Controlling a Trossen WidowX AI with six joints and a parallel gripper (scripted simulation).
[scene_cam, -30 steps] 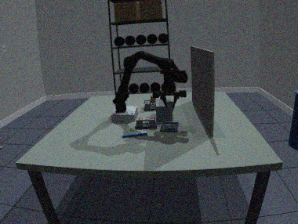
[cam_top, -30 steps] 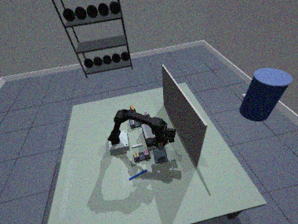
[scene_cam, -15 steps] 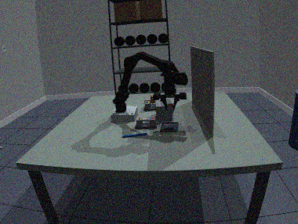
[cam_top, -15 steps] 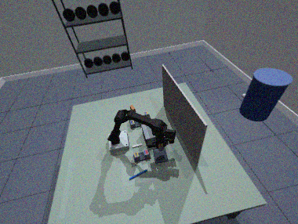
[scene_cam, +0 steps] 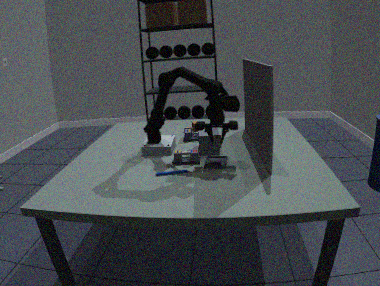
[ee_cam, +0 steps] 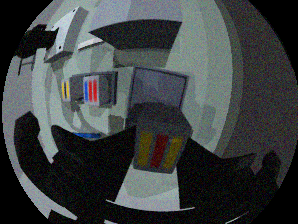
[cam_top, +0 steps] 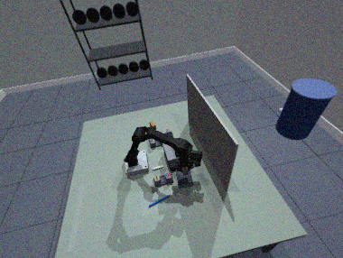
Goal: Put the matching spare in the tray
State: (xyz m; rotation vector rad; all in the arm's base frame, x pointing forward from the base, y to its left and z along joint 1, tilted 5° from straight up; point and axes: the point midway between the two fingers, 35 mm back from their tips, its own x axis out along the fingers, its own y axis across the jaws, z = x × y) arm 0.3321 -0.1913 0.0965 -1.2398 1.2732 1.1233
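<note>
Now: gripper tip 90 mm above the tray and 10 mm past it. From my gripper tip the other things lie so: tall grey panel: 200 mm to the left, 200 mm ahead, 130 mm above; spare: 20 mm above.
</note>
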